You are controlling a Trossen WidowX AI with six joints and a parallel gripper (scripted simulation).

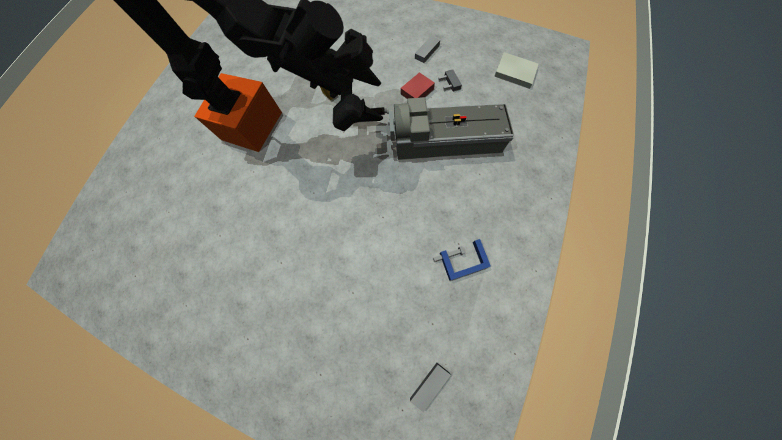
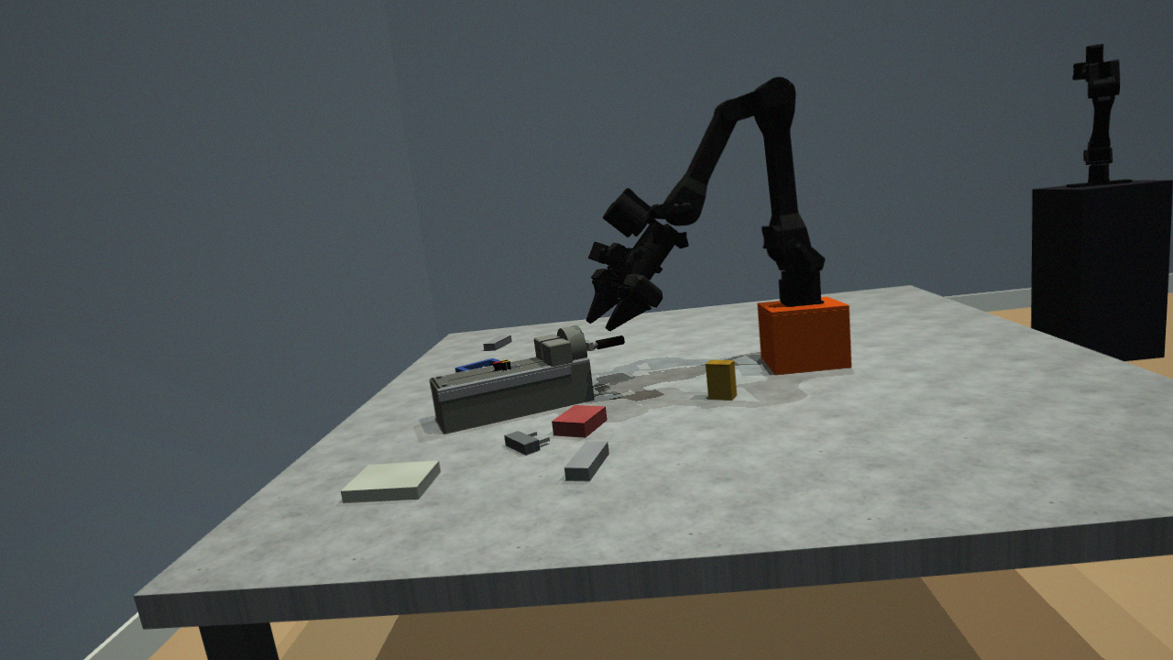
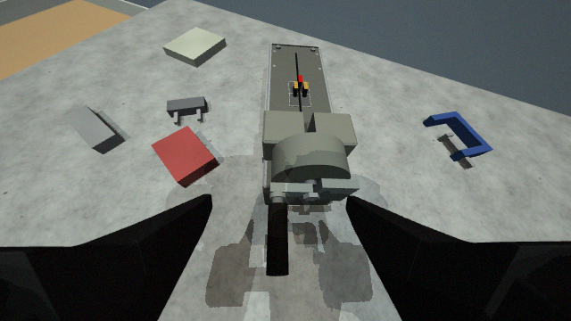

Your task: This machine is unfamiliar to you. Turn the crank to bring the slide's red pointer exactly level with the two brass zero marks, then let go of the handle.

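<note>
Right now the black crank handle is 20 mm behind my gripper tip, 10 mm to the right of it and 30 mm below it. The rest, counted from my gripper tip: red pointer 170 mm ahead, 50 mm to the left, 40 mm below; then yellow block 200 mm behind, 80 mm to the left, 90 mm below; then red block 30 mm ahead, 160 mm to the left, 110 mm below.
</note>
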